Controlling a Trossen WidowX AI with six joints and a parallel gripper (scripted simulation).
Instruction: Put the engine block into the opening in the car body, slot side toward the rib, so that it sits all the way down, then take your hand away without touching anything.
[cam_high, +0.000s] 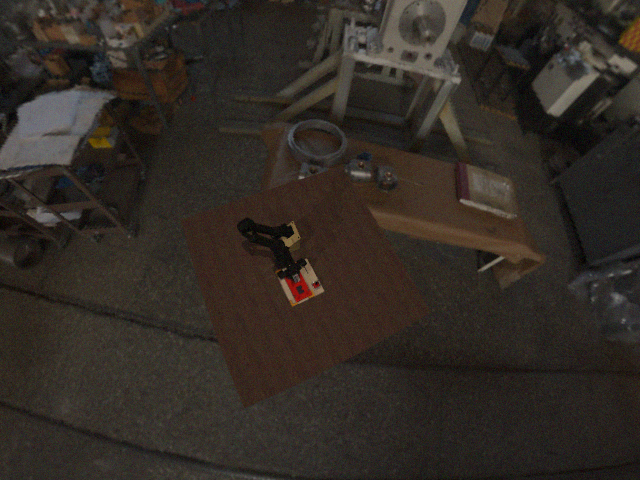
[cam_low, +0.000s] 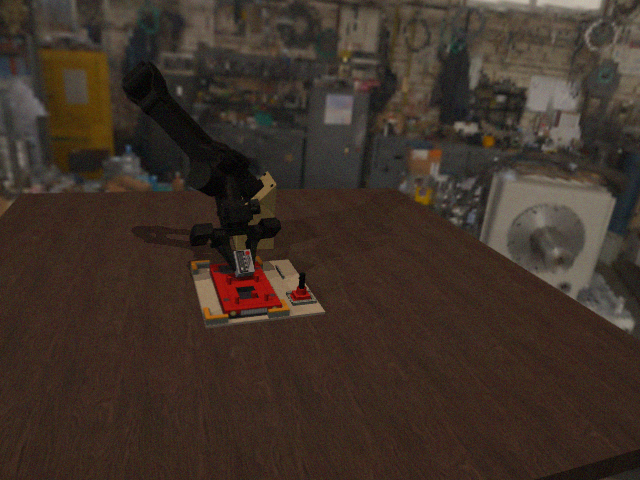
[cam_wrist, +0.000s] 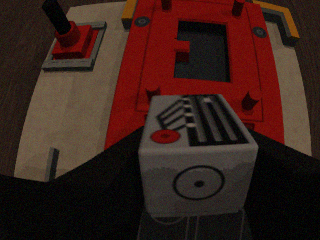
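Now: gripper tip 10 mm to the left of the engine block, 10 mm below it and 10 mm past it.
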